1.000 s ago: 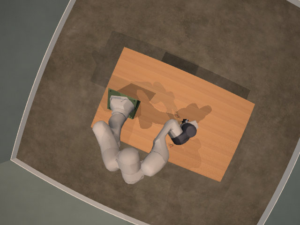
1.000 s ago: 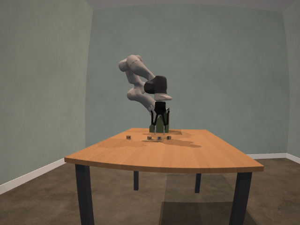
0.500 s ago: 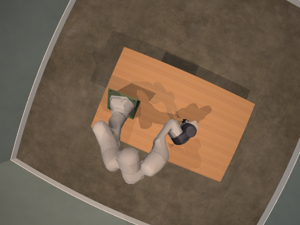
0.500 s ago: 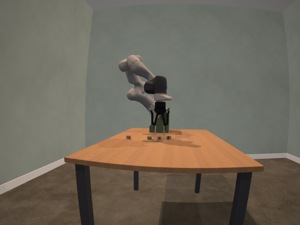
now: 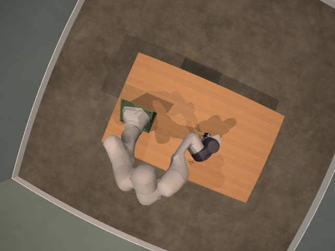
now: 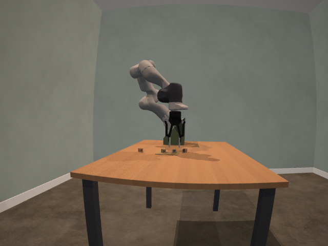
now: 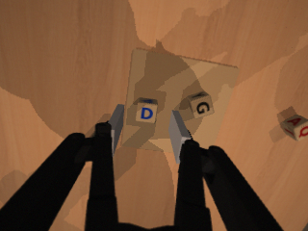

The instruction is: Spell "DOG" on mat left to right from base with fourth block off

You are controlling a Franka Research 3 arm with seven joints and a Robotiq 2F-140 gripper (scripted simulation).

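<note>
Right now my hand is 4 cm to the left of the mat and 7 cm above it. From my hand the other things lie so: G block: 1 cm ahead, 7 cm to the right, 5 cm below.
</note>
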